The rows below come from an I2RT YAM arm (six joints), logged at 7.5 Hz.
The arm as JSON. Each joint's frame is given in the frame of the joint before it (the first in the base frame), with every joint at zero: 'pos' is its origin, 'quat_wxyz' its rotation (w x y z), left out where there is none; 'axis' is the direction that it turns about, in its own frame. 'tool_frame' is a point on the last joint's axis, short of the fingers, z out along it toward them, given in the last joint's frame.
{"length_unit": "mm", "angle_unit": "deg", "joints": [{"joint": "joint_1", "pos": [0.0, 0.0, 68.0], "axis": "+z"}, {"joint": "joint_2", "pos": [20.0, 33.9, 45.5], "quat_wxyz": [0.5, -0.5, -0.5, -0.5], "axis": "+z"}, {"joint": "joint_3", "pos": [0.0, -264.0, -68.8], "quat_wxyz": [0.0, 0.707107, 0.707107, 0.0], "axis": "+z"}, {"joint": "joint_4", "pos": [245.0, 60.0, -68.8], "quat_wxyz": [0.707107, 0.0, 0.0, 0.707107], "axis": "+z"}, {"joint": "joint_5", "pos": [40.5, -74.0, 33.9], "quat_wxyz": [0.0, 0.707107, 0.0, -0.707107], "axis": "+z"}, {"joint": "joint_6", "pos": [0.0, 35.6, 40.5], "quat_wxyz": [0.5, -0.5, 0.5, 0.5], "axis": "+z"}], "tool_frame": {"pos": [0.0, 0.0, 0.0], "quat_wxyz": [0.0, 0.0, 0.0, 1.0]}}
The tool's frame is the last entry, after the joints.
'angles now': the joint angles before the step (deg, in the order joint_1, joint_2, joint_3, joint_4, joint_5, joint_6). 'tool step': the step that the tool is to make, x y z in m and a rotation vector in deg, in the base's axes. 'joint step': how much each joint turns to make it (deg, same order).
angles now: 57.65 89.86 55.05 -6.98 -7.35 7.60
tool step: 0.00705 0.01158 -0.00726 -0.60 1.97 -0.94
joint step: 0.02 3.74 2.56 -0.16 -0.20 1.65
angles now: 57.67 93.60 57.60 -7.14 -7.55 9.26
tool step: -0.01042 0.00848 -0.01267 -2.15 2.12 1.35
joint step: 2.18 2.01 0.01 -0.79 0.10 1.09
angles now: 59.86 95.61 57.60 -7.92 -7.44 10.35
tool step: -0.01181 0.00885 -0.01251 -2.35 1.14 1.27
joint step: 2.46 2.08 0.05 -0.48 0.91 0.79
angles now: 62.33 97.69 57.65 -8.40 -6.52 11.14
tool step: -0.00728 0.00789 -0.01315 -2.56 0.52 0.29
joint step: 1.77 2.55 0.45 -0.35 1.48 0.68
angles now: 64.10 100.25 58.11 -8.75 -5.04 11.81
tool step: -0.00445 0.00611 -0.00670 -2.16 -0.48 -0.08
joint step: 1.24 1.75 0.96 -0.95 1.88 0.20
